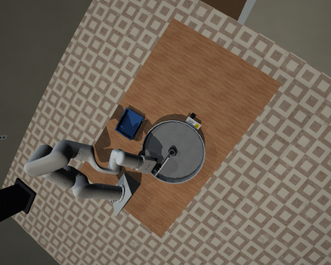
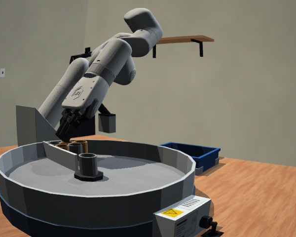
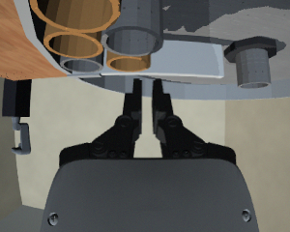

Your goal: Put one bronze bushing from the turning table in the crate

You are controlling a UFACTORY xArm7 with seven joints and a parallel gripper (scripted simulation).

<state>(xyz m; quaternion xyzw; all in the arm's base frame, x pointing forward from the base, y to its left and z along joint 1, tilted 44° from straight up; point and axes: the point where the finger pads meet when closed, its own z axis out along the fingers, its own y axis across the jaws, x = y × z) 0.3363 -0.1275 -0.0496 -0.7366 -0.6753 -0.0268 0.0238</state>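
Now: hand 34 cm to the right of the blue crate, 12 cm short of it and 10 cm above it. The rest, counted from my hand: grey turning table 12 cm ahead, 8 cm below, 3 cm to the right.
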